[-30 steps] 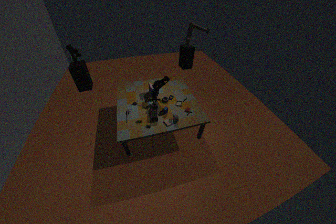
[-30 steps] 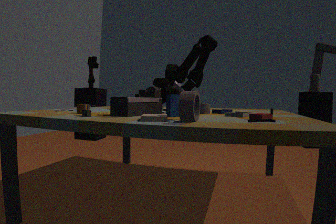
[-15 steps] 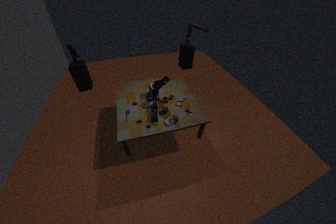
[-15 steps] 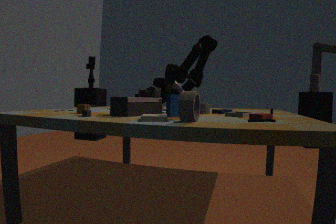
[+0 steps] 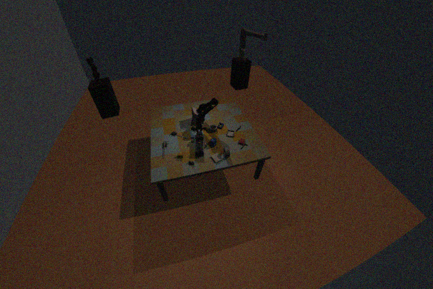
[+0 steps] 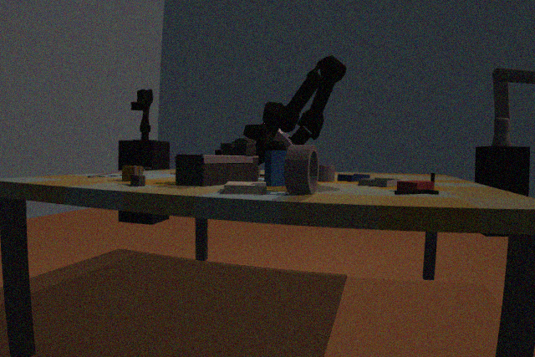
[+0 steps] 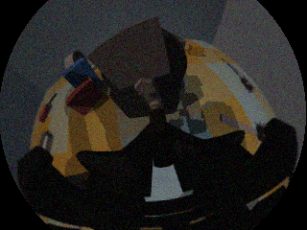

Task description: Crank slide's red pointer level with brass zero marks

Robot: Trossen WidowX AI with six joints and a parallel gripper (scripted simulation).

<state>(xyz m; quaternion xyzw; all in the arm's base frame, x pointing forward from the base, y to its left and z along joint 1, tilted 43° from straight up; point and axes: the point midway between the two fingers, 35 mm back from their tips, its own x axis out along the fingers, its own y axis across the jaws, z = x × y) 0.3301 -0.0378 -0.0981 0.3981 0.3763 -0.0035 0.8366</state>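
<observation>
My gripper tip is now 20 mm past the dark crank handle, 10 mm to the right of it and 30 mm below it. Round my gripper tip: blue block (170 mm ahead, 120 mm to the left, 10 mm above); red pointer (160 mm ahead, 40 mm to the right, 50 mm above); yellow block (210 mm ahead, 280 mm to the right, 20 mm below).
</observation>
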